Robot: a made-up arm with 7 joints.
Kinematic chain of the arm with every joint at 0, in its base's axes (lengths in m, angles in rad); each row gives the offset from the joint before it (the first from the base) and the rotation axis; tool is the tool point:
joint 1: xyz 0 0 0.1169 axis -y
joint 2: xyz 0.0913 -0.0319 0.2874 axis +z
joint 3: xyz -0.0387 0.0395 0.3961 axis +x
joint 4: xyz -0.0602 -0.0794 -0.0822 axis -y
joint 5: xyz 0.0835 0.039 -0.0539 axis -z
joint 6: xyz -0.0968 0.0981 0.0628 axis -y
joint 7: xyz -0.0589 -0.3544 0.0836 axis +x
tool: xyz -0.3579 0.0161 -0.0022
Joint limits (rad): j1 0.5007..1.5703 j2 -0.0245..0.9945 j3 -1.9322..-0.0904 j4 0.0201..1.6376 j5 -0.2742..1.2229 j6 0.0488..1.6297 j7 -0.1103..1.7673
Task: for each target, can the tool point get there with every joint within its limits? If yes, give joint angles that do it. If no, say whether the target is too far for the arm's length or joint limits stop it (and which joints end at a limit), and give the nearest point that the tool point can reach.
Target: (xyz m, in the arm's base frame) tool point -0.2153 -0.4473 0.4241
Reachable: yes | joints 1.1598 0.7984 -0.8351 0.6452 0.6285 0.9850 0.0654
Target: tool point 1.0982 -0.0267 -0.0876
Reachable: no: joint limits stop it (at a limit: joint 1, joint 2, joint 3, joint 4, joint 7) | nearest point 0.1920 -0.1088 0.4317 | short by 1.048 m
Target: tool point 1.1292 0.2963 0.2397
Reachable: no: joint limits stop it (at a limit: joint 1, joint 2, joint 3, joint 4, joint 7) | nearest point 0.2154 -0.0076 0.5330 | short by 1.007 m
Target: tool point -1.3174 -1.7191 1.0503
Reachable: no: too far | nearest point -0.8169 -0.5735 0.6957 | short by 1.299 m
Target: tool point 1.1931 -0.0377 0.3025
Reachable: no: joint limits stop it (at a limit: joint 1, joint 2, joint 3, joint 4, joint 7) | nearest point 0.2470 -0.1194 0.5620 | short by 0.984 m
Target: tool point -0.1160 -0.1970 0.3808
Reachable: yes | joints 1.1844 0.3994 -0.6938 1.1306 0.9390 1.0352 0.0574
